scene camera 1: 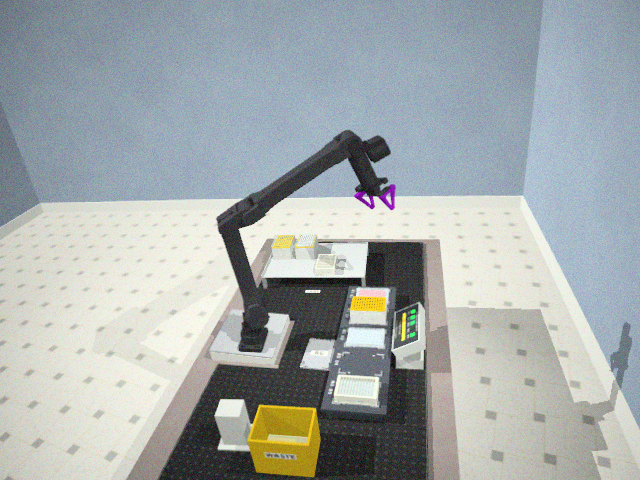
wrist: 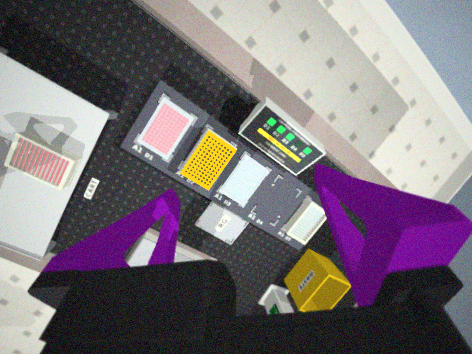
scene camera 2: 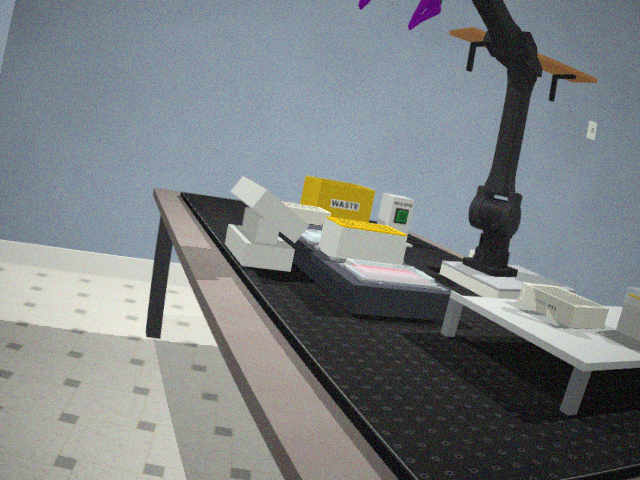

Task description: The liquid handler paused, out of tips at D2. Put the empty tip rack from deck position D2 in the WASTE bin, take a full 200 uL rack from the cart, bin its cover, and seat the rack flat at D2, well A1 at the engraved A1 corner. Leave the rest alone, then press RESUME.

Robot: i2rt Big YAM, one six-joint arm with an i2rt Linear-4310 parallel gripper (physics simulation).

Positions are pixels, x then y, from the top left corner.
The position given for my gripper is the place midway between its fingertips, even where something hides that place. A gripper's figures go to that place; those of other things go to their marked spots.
Scene:
My gripper [wrist: 242,184] is 0.14 m from the lens. A pink well plate [wrist: 168,124] is 0.54 m from the lens. A white well plate [wrist: 246,177]: 0.58 m from the lens.

